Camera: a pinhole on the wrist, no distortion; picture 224 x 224 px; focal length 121.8 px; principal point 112.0 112.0 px. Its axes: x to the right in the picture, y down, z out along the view. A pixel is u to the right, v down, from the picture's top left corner.
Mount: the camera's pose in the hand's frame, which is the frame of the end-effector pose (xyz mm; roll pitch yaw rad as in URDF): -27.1 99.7 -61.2 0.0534 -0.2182 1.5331
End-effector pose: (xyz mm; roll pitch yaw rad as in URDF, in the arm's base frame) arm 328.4 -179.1 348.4 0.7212 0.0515 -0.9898
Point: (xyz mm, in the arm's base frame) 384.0 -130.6 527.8
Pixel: 210.6 113.7
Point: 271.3 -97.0 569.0
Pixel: 162.1 169.1
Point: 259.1 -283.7 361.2
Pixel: 22.8 64.8
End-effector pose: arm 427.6 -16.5 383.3 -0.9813 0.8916 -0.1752
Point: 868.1 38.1 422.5
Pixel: 49.7 42.2
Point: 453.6 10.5 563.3
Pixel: 13.9 177.4
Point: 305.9 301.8 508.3
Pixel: 195.9 215.1
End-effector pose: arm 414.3 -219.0 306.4 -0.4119 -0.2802 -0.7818
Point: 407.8 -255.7 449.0
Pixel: 32.4 63.6
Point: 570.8 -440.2 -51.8
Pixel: behind the camera
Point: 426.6 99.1 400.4
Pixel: 163.0 190.0
